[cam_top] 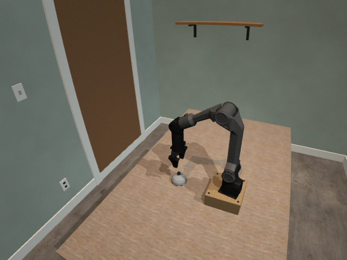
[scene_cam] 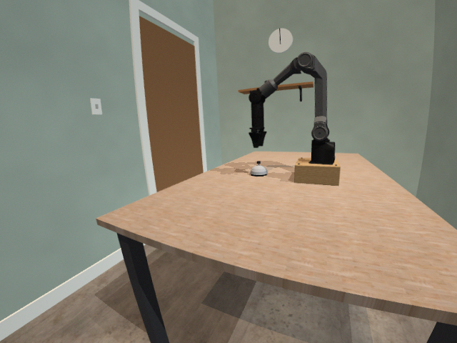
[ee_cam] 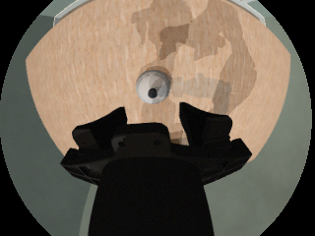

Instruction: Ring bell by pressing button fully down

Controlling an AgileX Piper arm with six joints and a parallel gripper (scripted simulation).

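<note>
Right now the button is 90 mm below my hand. The rest, counted from my hand: silver bell 100 mm below.
</note>
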